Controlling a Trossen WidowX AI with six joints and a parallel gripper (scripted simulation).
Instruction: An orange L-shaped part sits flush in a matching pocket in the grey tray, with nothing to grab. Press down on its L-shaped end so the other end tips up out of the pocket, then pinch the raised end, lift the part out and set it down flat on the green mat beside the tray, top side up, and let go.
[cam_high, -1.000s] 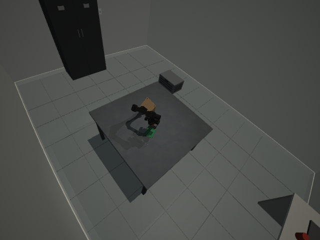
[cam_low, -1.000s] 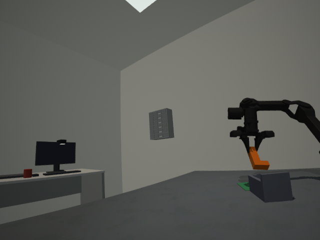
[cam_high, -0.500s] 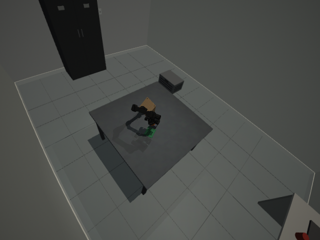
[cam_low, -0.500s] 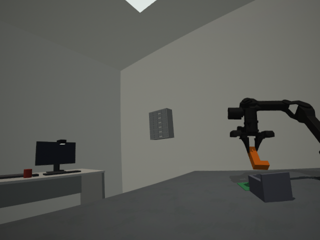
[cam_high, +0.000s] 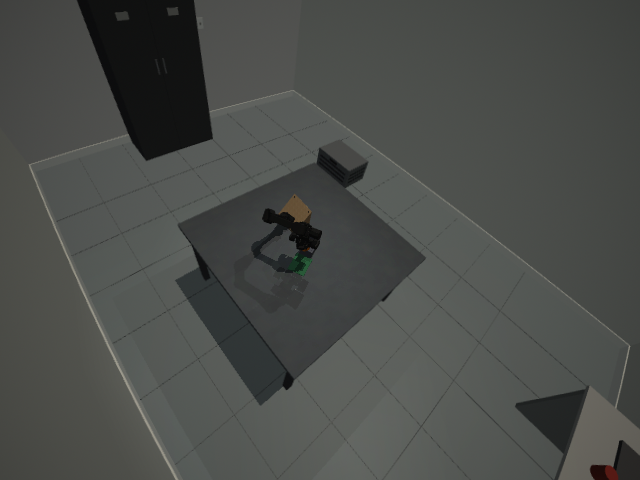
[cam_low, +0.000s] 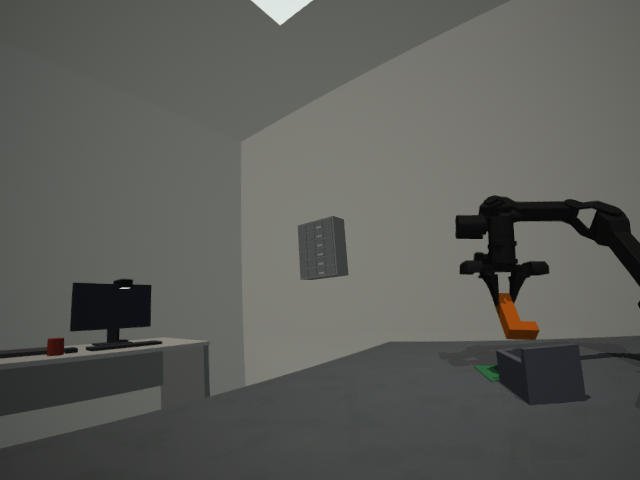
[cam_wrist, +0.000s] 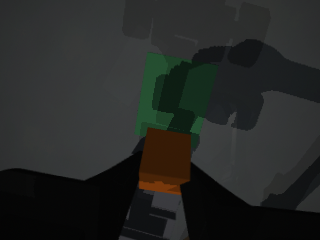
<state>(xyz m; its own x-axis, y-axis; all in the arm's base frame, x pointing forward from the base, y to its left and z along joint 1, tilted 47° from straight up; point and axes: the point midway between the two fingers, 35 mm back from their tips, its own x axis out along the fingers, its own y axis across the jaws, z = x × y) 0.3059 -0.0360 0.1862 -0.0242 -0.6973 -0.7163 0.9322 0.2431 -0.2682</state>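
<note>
My gripper tip is 20 mm past the orange L-shaped part, 30 mm to the right of it and 30 mm above it. Also, from my gripper tip: green mat 10 mm ahead, 20 mm to the right, 170 mm below.
</note>
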